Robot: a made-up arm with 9 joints. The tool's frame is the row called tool. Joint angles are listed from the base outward.
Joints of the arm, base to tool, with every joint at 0 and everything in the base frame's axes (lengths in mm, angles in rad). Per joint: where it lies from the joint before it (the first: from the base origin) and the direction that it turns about. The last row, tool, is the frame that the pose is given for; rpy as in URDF.
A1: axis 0 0 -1 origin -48.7 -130.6 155.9
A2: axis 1 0 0 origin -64.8 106.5 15.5
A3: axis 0 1 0 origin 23.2 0.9 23.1
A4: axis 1 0 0 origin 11.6 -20.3 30.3
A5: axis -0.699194 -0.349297 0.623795 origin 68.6 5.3 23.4
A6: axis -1 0 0 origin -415.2 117.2 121.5
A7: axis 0 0 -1 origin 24.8 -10.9 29.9
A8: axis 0 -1 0 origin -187.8 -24.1 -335.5
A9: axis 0 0 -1 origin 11.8 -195.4 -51.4
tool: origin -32.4 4 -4.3 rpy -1.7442 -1.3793 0.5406
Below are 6 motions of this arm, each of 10 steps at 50 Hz.
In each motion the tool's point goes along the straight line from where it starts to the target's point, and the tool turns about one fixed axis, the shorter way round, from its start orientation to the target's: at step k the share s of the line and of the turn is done. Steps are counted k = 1, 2, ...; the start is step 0. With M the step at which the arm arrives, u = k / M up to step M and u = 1 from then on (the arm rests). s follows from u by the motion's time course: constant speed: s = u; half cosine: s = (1 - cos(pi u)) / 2; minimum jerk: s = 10 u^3 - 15 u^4 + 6 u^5.
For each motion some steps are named. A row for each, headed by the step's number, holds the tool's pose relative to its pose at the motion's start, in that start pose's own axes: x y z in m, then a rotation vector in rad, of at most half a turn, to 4 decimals.
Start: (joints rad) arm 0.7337 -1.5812 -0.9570 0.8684 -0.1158 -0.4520 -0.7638 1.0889 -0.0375
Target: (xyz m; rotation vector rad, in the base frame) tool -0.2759 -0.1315 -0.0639 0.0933 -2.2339 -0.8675
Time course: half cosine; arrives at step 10
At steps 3, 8, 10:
3: 0.0024 0.0027 0.0062 -0.0280 -0.0417 0.0128
8: 0.0104 0.0117 0.0272 -0.1230 -0.1831 0.0564
10: 0.0115 0.0130 0.0300 -0.1360 -0.2025 0.0623

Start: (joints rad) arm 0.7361 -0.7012 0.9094 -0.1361 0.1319 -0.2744 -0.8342 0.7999 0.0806
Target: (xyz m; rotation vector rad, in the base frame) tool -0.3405 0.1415 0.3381 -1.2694 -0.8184 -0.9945
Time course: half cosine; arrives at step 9
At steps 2, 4, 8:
2: 0.0001 -0.0043 0.0000 -0.0103 0.0059 -0.0005
4: 0.0003 -0.0152 0.0001 -0.0364 0.0209 -0.0016
8: 0.0006 -0.0358 0.0003 -0.0854 0.0491 -0.0039

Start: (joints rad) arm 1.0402 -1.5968 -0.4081 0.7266 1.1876 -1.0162 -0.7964 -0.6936 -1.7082
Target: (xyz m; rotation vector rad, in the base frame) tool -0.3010 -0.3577 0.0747 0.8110 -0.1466 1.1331
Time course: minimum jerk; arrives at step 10
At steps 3, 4, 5, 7, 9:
3: -0.0001 -0.0062 -0.0174 0.0065 -0.0392 0.0180
4: -0.0002 -0.0120 -0.0340 0.0126 -0.0763 0.0350
5: -0.0004 -0.0189 -0.0535 0.0198 -0.1202 0.0551
7: -0.0006 -0.0316 -0.0895 0.0332 -0.2012 0.0923
9: -0.0007 -0.0374 -0.1060 0.0393 -0.2383 0.1093

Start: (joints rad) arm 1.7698 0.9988 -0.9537 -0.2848 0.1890 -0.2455 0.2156 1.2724 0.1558
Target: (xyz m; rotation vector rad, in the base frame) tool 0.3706 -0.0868 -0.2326 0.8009 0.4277 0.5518
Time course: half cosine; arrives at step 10
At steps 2, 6, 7, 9, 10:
2: -0.0026 -0.0006 -0.0004 0.0093 -0.0055 -0.0124
6: -0.0179 -0.0038 -0.0024 0.0639 -0.0375 -0.0853
7: -0.0218 -0.0046 -0.0030 0.0775 -0.0455 -0.1035
9: -0.0267 -0.0057 -0.0036 0.0952 -0.0559 -0.1272
10: -0.0274 -0.0058 -0.0037 0.0976 -0.0573 -0.1304

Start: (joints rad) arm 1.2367 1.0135 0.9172 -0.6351 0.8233 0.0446 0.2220 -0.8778 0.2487
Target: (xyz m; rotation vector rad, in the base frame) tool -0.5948 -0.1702 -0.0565 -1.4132 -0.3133 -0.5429
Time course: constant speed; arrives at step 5
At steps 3, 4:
3: -0.0046 0.0100 0.0020 0.0282 0.0096 -0.0231
4: -0.0061 0.0133 0.0027 0.0376 0.0128 -0.0307

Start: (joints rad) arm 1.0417 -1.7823 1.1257 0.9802 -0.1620 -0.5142 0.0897 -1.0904 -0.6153
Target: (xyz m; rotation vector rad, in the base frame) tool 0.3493 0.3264 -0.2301 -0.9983 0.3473 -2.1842
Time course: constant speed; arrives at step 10
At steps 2, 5, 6, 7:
2: 0.0032 0.0106 -0.0096 0.0178 0.0012 -0.0001
5: 0.0080 0.0266 -0.0240 0.0446 0.0029 -0.0004
6: 0.0096 0.0319 -0.0288 0.0535 0.0035 -0.0004
7: 0.0112 0.0373 -0.0336 0.0625 0.0040 -0.0005

